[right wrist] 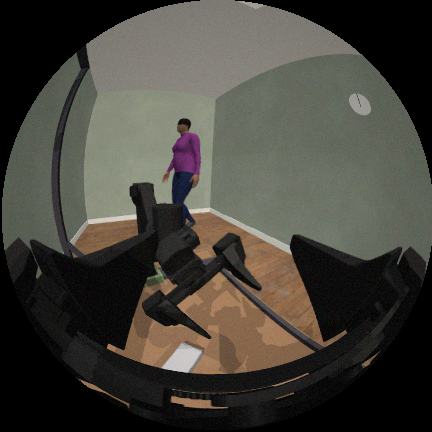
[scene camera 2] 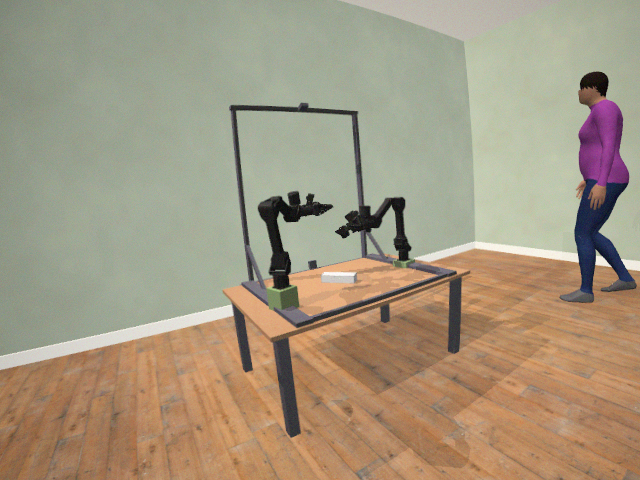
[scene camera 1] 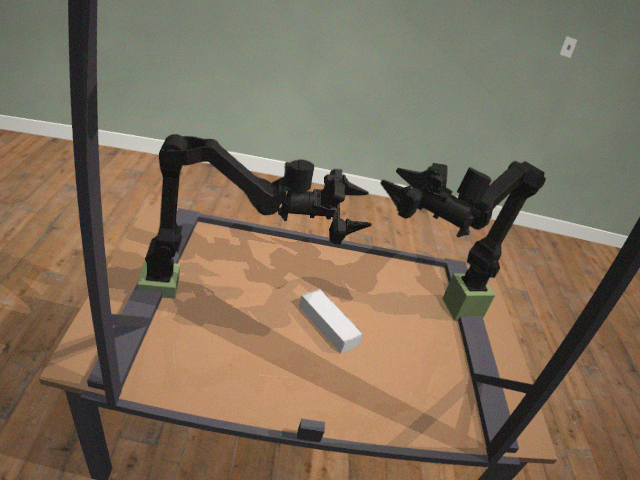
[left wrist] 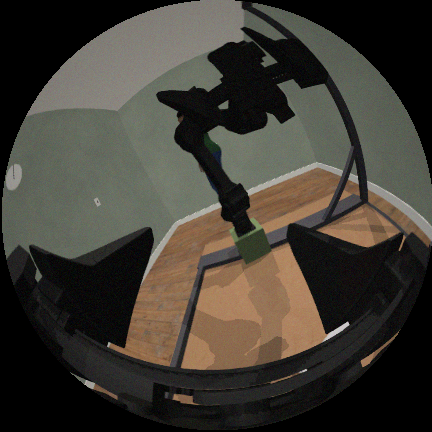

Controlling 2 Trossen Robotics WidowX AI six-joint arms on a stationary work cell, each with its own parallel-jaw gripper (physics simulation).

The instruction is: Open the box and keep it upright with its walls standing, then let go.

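Places are measured from the left arm's base along level axes (x back, y right, z up), in metres.
Pixels of known places: left gripper, fingertip midpoint: point(right wrist: 236, 313) point(scene camera 2: 340, 228) point(scene camera 1: 369, 208) point(left wrist: 221, 232); right gripper, fingertip midpoint: point(right wrist: 227, 240) point(scene camera 2: 332, 205) point(scene camera 1: 389, 175) point(left wrist: 192, 61); left arm's base, origin of the base link: point(right wrist: 149, 271) point(scene camera 2: 403, 259) point(scene camera 1: 159, 273); right arm's base, origin of the base link: point(scene camera 2: 281, 286) point(scene camera 1: 474, 284) point(left wrist: 244, 228).
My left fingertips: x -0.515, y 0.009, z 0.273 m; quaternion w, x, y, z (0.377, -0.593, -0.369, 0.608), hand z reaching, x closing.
Note:
For each thing: its top centre in the pictures, then the offset to it from my left fingertips. Level surfaces: height alone.
- long white box, middle of its top: point(left wrist: 342, 334) point(scene camera 1: 331, 314) point(right wrist: 174, 368) point(scene camera 2: 338, 273) dy +0.102, dx +0.055, dz -0.268 m
- wooden table, its level: dz -0.312 m
- small dark block, middle of its top: point(scene camera 1: 313, 423) dy +0.451, dx +0.142, dz -0.255 m
A long white box point(scene camera 1: 330, 321) point(scene camera 2: 338, 277) lies closed on the table, set slantwise near the middle in scene camera 1. Part of the box point(right wrist: 184, 357) shows low in the right wrist view, and a white sliver, probably its edge, shows beside a finger in the left wrist view. My left gripper point(scene camera 1: 369, 208) point(scene camera 2: 338, 230) point(left wrist: 221, 232) point(right wrist: 236, 313) is open and empty, high above the table and apart from the box. My right gripper point(scene camera 1: 389, 175) point(scene camera 2: 329, 207) point(left wrist: 192, 61) is open and empty, also high, with its fingertips near the left gripper's.
The wooden table point(scene camera 1: 217, 382) point(scene camera 2: 258, 320) has a dark frame point(scene camera 1: 289, 441) around it, with tall posts point(scene camera 1: 84, 155) point(scene camera 2: 239, 191) and a small dark block point(scene camera 1: 311, 429) at one edge. A person point(scene camera 2: 603, 144) point(right wrist: 186, 155) stands away from the table.

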